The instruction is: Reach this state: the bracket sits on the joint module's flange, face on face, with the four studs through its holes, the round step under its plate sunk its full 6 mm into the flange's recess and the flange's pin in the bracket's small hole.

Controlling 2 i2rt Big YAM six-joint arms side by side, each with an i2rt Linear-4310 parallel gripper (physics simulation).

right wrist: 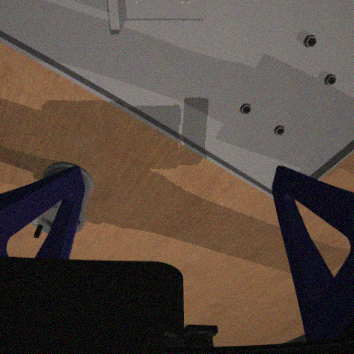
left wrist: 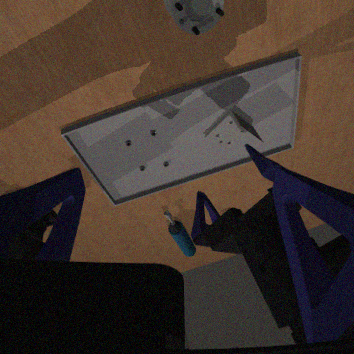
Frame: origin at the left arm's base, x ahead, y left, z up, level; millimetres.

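Seen in the pictures: left gripper, between the fingertips: [left wrist: 178, 178]; right gripper, between the fingertips: [right wrist: 177, 176] [left wrist: 222, 169]; left arm's base, origin of its link: [right wrist: 195, 332].
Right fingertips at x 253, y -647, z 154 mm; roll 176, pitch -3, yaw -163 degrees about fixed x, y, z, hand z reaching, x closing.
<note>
Offsets run from my right fingertips to a thing's middle.
The grey bracket @[79 mm right, 28 mm ahead, 122 mm down] [left wrist: 223, 134] [right wrist: 165, 10] lies in the tray with its holed plate low and a wall standing up; its top is cut off in the right wrist view. The joint module's round flange [left wrist: 200, 11] [right wrist: 87, 192] with black studs stands beyond the tray in the left wrist view, and is partly covered by a finger in the right wrist view. My left gripper [left wrist: 178, 178] is open and empty, high above the tray. My right gripper [right wrist: 177, 176] is open and empty, its left finger over the flange and its right finger near the tray's edge.
The grey tray @[48 mm right, 37 mm back, 146 mm down] [left wrist: 200, 176] [right wrist: 235, 60] has a raised rim. Several dark nuts @[26 mm left, 133 mm back, 148 mm down] [left wrist: 128, 143] @[68 mm right, 115 mm back, 148 mm down] [right wrist: 310, 41] stand in it. A blue-handled screwdriver @[305 mm right, 238 mm back, 135 mm down] [left wrist: 182, 241] lies in front of the tray, beside a finger of the right gripper. A grey surface [left wrist: 225, 305] shows at the bottom.
</note>
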